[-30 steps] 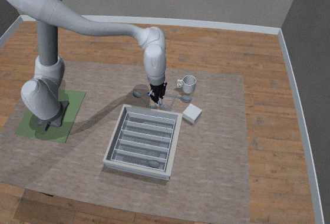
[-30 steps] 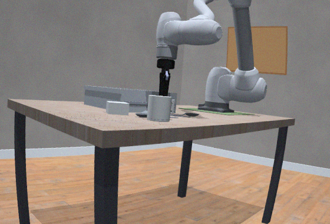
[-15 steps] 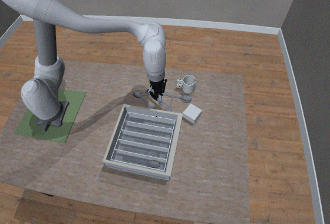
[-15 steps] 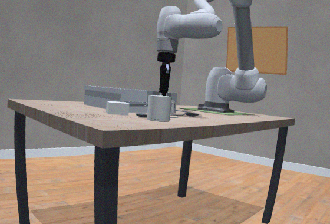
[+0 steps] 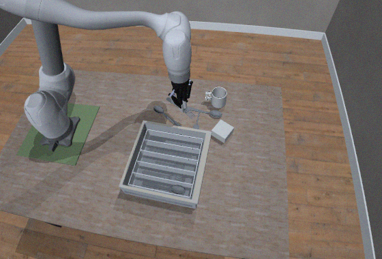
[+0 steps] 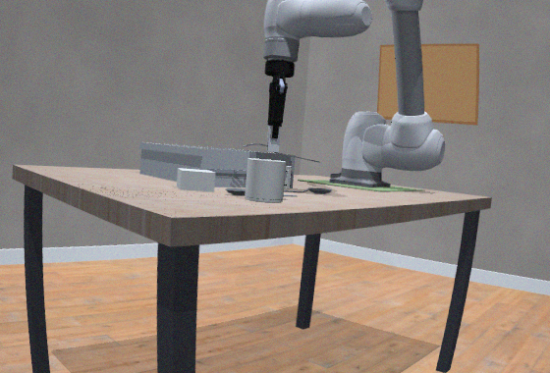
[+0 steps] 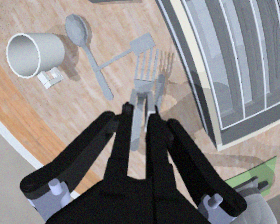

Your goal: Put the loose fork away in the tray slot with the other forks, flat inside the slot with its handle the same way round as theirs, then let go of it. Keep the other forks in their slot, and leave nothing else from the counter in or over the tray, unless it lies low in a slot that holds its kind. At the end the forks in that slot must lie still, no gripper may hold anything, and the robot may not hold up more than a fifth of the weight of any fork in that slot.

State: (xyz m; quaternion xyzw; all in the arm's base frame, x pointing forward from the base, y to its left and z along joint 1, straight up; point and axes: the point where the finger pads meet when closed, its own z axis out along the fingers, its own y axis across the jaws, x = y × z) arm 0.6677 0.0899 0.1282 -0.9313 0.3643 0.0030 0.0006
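My hand is 26 cm to the left of the tray, 8 cm above it and 6 cm past it. Round my hand: white box: 20 cm ahead, 11 cm below, 7 cm to the right; white mug: 18 cm ahead, 13 cm to the left, 10 cm below.
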